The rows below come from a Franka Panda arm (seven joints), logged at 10 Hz.
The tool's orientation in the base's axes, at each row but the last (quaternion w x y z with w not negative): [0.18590, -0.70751, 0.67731, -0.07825]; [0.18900, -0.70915, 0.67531, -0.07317]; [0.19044, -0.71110, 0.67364, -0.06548]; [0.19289, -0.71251, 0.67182, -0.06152]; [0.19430, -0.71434, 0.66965, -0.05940]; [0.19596, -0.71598, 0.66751, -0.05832]
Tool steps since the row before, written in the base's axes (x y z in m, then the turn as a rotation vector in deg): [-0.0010, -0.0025, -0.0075, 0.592, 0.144, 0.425]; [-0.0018, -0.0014, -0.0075, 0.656, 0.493, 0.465]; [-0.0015, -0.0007, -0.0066, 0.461, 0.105, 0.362]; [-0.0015, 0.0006, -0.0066, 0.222, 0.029, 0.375]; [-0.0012, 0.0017, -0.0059, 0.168, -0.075, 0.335]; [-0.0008, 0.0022, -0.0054, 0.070, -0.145, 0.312]
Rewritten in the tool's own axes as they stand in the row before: [0.0035, 0.0037, 0.0061, -0.161, -0.709, -0.153]; [0.0024, 0.0044, 0.0060, -0.506, -0.789, -0.108]; [0.0016, 0.0038, 0.0054, -0.124, -0.562, -0.152]; [0.0004, 0.0037, 0.0057, -0.073, -0.342, -0.262]; [-0.0007, 0.0032, 0.0053, 0.031, -0.274, -0.264]; [-0.0013, 0.0026, 0.0051, 0.093, -0.173, -0.291]
